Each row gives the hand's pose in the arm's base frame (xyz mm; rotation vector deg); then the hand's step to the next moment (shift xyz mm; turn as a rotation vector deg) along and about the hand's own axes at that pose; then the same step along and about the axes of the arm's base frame.
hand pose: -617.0 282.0 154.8 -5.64 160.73 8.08
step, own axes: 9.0 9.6 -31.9 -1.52 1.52 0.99
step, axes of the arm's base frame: -19.5 5.6 27.9 1.62 1.70 -0.30
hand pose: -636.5 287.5 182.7 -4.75 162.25 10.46
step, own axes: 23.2 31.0 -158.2 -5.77 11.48 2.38
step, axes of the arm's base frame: -70.9 8.6 146.4 5.32 11.91 0.82
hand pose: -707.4 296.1 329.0 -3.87 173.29 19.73
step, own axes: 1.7 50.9 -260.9 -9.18 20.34 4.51
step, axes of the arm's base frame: -28.2 -9.5 264.1 8.42 21.12 1.07
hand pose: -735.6 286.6 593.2 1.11 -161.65 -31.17
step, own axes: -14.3 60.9 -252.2 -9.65 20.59 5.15
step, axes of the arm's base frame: 82.3 -34.1 244.1 8.72 21.62 0.47
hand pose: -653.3 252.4 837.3 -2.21 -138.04 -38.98
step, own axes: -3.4 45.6 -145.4 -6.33 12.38 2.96
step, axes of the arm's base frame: 93.5 -29.9 116.6 5.74 13.00 0.07
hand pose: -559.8 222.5 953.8 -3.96 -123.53 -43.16
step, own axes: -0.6 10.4 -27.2 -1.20 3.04 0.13
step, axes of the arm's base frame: 22.4 -6.0 17.6 1.59 2.80 0.56
